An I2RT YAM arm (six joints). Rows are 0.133 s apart.
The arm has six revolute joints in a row. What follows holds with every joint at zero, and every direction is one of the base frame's.
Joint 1 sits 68 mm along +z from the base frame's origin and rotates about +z.
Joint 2 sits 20 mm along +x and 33.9 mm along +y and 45.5 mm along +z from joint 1 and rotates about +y.
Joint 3 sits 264 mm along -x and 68.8 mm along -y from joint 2 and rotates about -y.
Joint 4 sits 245 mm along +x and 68.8 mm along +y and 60 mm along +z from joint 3 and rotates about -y.
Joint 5 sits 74 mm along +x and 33.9 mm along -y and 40.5 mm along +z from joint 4 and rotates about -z.
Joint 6 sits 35.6 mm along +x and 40.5 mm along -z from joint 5 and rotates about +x.
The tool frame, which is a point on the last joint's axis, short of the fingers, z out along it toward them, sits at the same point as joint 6; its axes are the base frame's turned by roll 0, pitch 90 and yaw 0 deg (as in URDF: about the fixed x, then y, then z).
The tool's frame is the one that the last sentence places.
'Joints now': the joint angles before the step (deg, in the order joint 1, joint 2, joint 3, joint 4, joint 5, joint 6). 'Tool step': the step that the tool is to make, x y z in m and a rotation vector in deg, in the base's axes. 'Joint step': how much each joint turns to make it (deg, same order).
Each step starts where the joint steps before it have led.
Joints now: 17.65 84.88 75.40 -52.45 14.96 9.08
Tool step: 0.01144 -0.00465 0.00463 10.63 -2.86 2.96
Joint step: -2.71 0.00 -0.01 5.76 -10.97 -0.02
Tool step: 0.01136 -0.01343 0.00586 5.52 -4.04 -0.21
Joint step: -3.50 0.00 0.01 5.19 -5.53 0.00
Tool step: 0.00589 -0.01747 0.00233 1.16 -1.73 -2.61
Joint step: -3.41 0.00 0.00 1.90 -1.16 -0.07
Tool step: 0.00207 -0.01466 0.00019 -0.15 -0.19 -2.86
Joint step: -2.62 0.00 0.00 0.18 0.29 0.07
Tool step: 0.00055 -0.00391 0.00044 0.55 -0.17 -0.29
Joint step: -0.79 -0.02 0.01 0.18 -0.73 -0.02
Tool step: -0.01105 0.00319 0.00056 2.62 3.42 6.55
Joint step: 0.02 -1.05 0.09 -4.70 -6.38 -3.21
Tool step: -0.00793 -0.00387 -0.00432 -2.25 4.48 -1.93
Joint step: -0.32 -0.24 0.01 -4.86 2.47 0.21
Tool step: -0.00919 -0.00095 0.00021 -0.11 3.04 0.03
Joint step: -0.07 -0.85 0.00 -3.89 -0.15 -0.02
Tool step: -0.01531 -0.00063 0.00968 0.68 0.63 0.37
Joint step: 0.00 -2.78 0.00 -3.35 -0.81 0.04
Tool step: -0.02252 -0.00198 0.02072 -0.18 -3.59 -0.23
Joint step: 0.00 -5.26 -0.03 -1.68 0.50 -0.03
